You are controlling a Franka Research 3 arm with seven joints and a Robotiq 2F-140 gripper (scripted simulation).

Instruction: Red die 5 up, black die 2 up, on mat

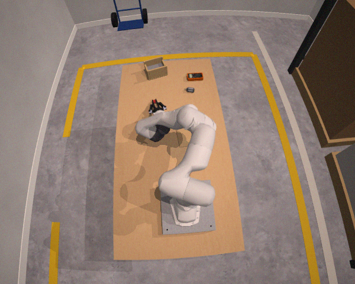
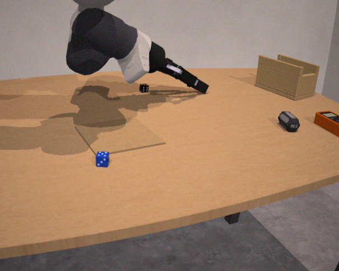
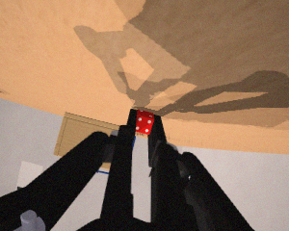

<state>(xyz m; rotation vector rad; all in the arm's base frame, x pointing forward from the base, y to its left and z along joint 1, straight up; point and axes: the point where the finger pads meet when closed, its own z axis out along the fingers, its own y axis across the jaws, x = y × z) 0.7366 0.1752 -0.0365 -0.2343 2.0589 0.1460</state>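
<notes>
The red die is 20 mm ahead of my hand, 10 mm to the left of it and 20 mm below it. From my hand the other things lie so: dark grey device (110 mm ahead, 270 mm to the right, 10 mm below); black die (140 mm behind, 40 mm to the left, 20 mm below); wooden box (340 mm ahead, 10 mm to the right, 20 mm above).
</notes>
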